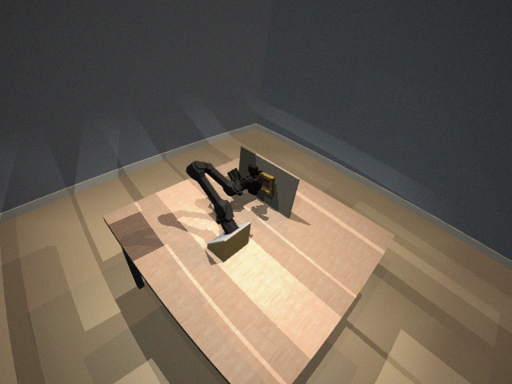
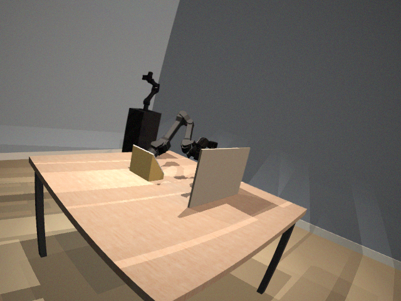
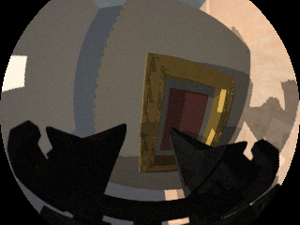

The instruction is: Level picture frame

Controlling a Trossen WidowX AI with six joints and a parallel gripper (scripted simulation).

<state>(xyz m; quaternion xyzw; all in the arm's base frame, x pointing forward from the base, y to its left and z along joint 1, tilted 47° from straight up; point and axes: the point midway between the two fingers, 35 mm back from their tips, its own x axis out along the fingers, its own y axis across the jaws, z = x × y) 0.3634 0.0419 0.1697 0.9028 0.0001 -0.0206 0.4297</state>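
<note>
Now: the picture frame 5 cm below my gripper tip, 2 cm ahead of it and 1 cm to the right of it. From my gripper tip the other things lie so: wall panel: 6 cm below, 3 cm ahead.
</note>
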